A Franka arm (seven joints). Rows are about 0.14 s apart.
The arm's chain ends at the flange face. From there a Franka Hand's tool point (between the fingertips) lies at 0.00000 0.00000 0.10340 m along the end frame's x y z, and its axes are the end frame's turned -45 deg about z.
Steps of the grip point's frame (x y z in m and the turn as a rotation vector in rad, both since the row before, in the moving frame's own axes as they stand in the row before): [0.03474, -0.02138, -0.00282, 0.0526, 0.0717, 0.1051]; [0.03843, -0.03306, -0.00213, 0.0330, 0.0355, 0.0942]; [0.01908, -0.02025, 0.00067, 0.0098, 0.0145, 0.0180]
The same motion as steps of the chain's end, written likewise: [0.00758, -0.03070, -0.00241, 0.0879, 0.0135, 0.1051]; [0.00338, -0.04556, -0.00201, 0.0484, 0.0018, 0.0942]; [-0.00119, -0.02604, 0.00069, 0.0172, 0.0033, 0.0180]
